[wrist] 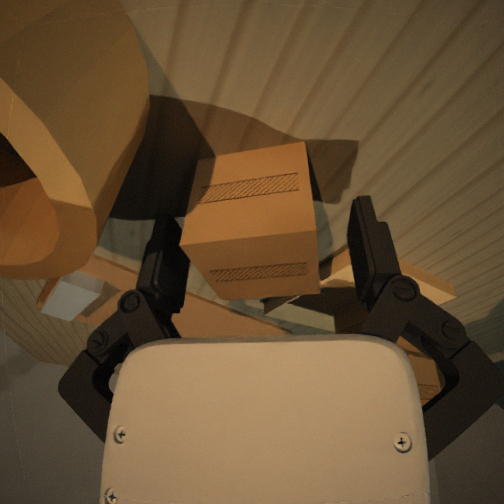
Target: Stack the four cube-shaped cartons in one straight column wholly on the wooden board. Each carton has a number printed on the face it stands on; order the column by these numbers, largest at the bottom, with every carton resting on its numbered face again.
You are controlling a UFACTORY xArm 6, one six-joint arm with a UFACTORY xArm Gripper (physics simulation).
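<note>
A brown cube-shaped carton (255, 220) with two strips of tape sits tilted in the middle of the wrist view, between my two black fingers. My gripper (264, 212) is open around it. The left finger (162, 260) is right beside the carton's left edge, and whether they touch I cannot tell. The right finger (370, 245) stands clear of its right side with a visible gap. No printed number shows on the faces I see. A second carton (422, 372) peeks out low on the right behind the right finger. The wooden board cannot be told apart here.
A large brown cardboard shape (65, 135) with an open hollow fills the upper left, very close to the camera. Flat tan pieces (225, 320) and a pale block (67, 300) lie under the carton. A striped plank surface (400, 90) spans the background.
</note>
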